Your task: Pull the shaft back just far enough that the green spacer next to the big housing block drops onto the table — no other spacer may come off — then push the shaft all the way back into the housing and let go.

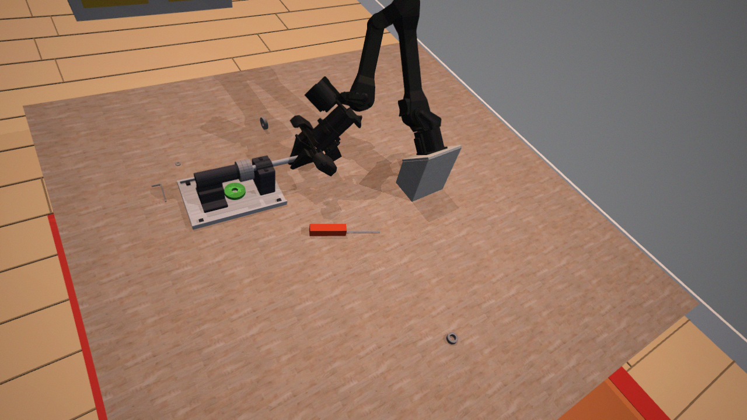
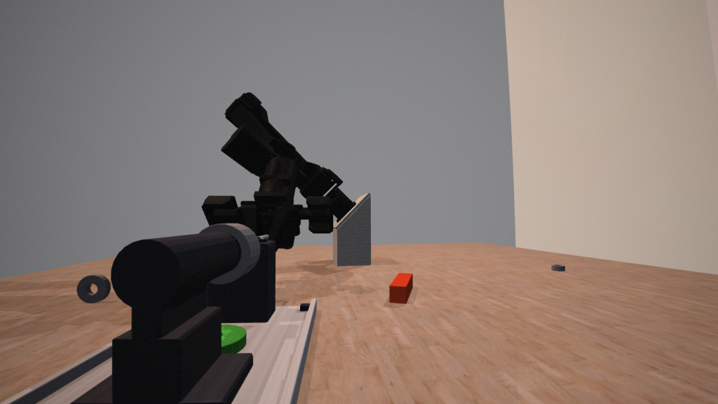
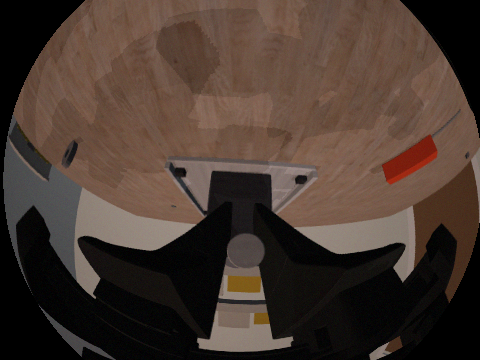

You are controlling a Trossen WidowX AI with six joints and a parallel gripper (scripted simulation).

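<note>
My gripper tip is now 50 mm short of the grey shaft and 20 mm below it. From my gripper tip the other things lie so: red-handled screwdriver 210 mm to the left, 80 mm behind, 50 mm below; then green spacer 140 mm ahead, 40 mm below; then grey spacer 120 mm ahead, 20 mm above.
</note>
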